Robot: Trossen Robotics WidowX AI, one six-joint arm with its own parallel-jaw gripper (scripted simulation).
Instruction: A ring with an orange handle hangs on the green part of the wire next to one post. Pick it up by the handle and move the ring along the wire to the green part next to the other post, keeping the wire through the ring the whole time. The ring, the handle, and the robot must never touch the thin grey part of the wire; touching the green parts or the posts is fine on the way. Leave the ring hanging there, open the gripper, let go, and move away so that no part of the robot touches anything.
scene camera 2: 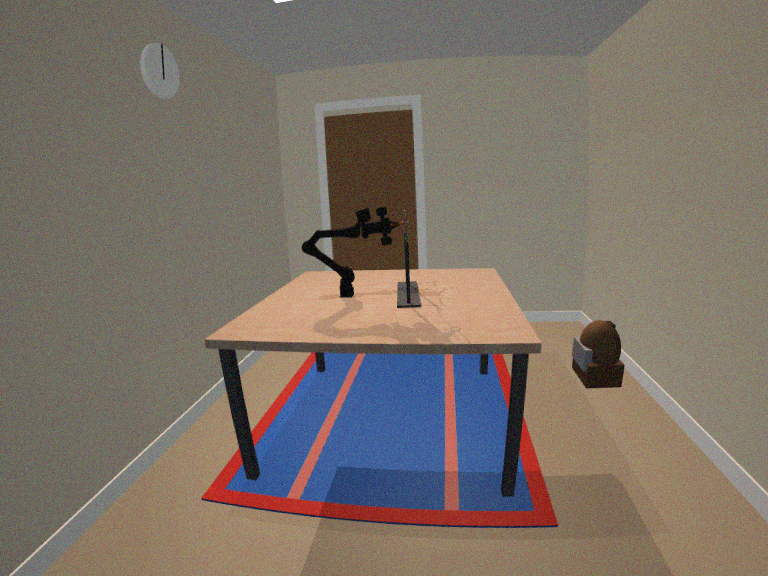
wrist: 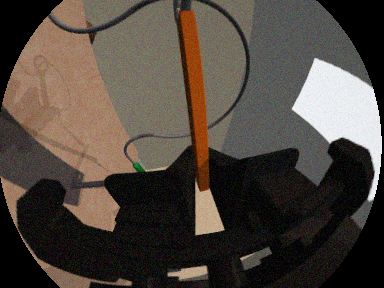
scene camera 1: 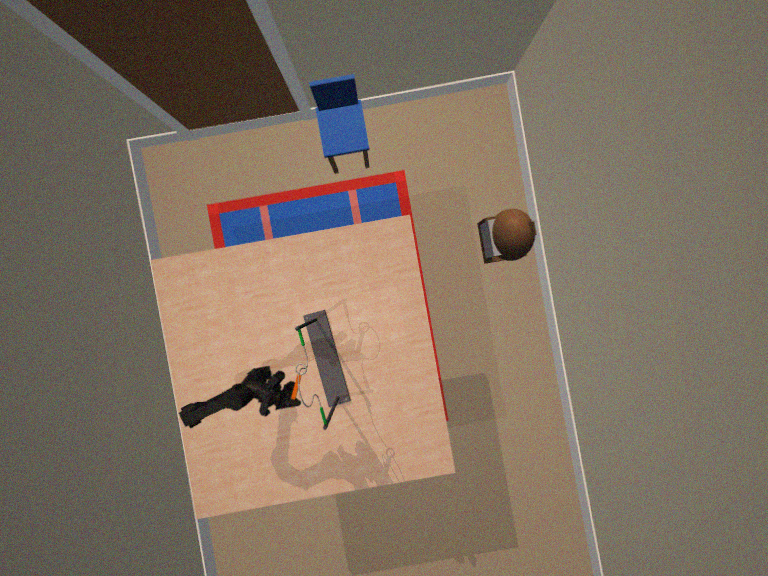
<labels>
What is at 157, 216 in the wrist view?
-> The gripper.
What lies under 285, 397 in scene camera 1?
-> The gripper.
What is the gripper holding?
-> A ring.
</labels>
